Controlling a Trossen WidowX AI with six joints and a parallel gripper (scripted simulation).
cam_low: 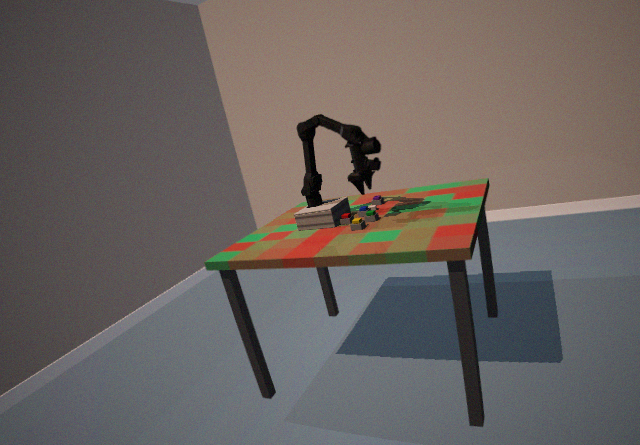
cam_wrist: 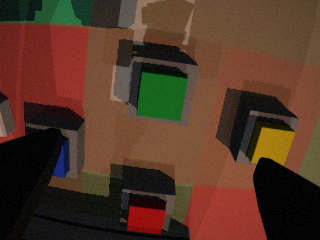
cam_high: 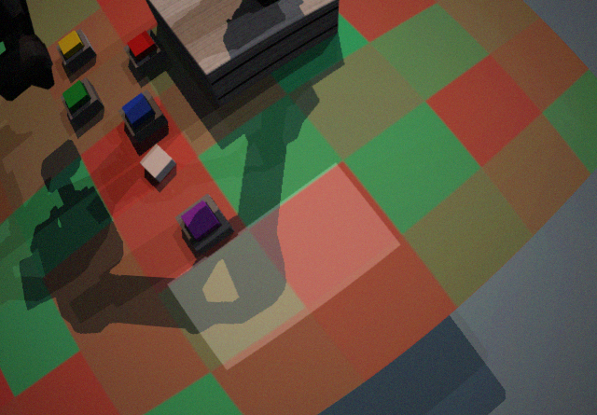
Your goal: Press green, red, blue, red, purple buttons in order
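Right now my gripper tip is 9 cm above the green button. From my gripper tip the other things lie so: red button: 12 cm behind, 9 cm below; then blue button: 9 cm to the left, 9 cm below, 7 cm behind; then yellow button: 10 cm to the right, 9 cm below, 3 cm behind.
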